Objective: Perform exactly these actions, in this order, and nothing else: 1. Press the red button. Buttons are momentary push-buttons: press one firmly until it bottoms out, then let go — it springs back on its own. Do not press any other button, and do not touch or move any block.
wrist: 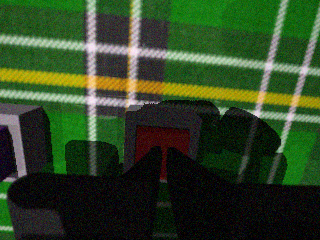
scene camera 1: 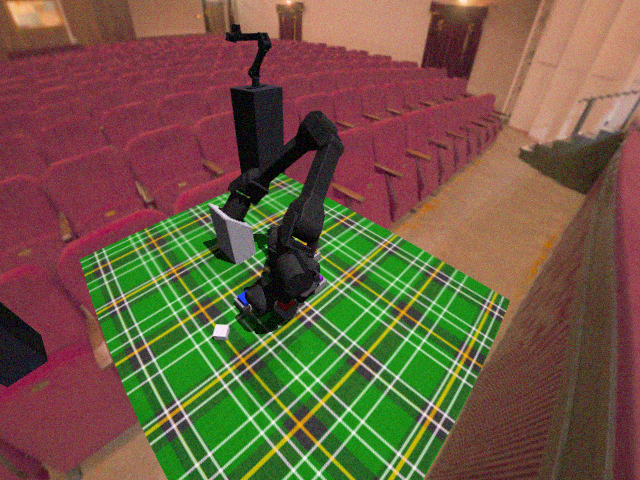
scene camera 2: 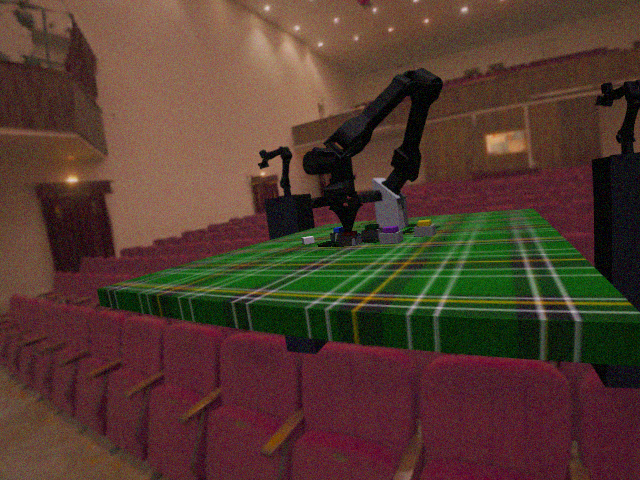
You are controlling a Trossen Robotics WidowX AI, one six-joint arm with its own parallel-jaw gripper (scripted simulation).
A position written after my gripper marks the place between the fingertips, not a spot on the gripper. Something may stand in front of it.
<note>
I see my gripper (scene camera 2: 348, 232) and a red button (wrist: 147, 137).
My gripper shows as well in the wrist view (wrist: 163, 153) and in scene camera 1 (scene camera 1: 286, 303).
</note>
